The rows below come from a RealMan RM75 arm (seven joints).
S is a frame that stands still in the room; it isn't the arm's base.
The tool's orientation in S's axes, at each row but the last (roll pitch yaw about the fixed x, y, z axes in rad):
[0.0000 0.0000 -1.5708]
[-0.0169 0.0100 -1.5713]
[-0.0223 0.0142 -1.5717]
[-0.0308 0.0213 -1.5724]
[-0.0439 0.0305 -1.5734]
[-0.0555 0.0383 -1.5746]
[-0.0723 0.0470 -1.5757]
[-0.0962 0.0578 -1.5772]
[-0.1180 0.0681 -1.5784]
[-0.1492 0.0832 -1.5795]
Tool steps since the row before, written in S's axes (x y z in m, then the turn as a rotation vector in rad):
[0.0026 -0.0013 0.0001 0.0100 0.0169 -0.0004]
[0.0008 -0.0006 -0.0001 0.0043 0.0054 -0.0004]
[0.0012 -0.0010 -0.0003 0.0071 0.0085 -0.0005]
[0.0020 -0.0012 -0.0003 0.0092 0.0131 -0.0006]
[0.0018 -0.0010 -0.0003 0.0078 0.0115 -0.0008]
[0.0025 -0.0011 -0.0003 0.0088 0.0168 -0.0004]
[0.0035 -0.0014 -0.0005 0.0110 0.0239 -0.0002]
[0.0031 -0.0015 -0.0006 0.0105 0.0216 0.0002]
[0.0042 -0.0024 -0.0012 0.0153 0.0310 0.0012]
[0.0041 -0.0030 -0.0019 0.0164 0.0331 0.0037]
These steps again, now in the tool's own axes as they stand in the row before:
[0.0013 0.0026 0.0001 -0.0169 0.0100 -0.0004]
[0.0006 0.0008 -0.0001 -0.0054 0.0043 -0.0004]
[0.0010 0.0012 -0.0003 -0.0085 0.0071 -0.0005]
[0.0012 0.0020 -0.0002 -0.0131 0.0092 -0.0006]
[0.0010 0.0018 -0.0002 -0.0115 0.0078 -0.0008]
[0.0011 0.0025 -0.0001 -0.0168 0.0088 -0.0006]
[0.0014 0.0035 -0.0002 -0.0239 0.0109 -0.0005]
[0.0015 0.0031 -0.0002 -0.0216 0.0104 -0.0001]
[0.0024 0.0043 -0.0005 -0.0311 0.0151 0.0009]
[0.0031 0.0043 -0.0010 -0.0334 0.0158 0.0033]

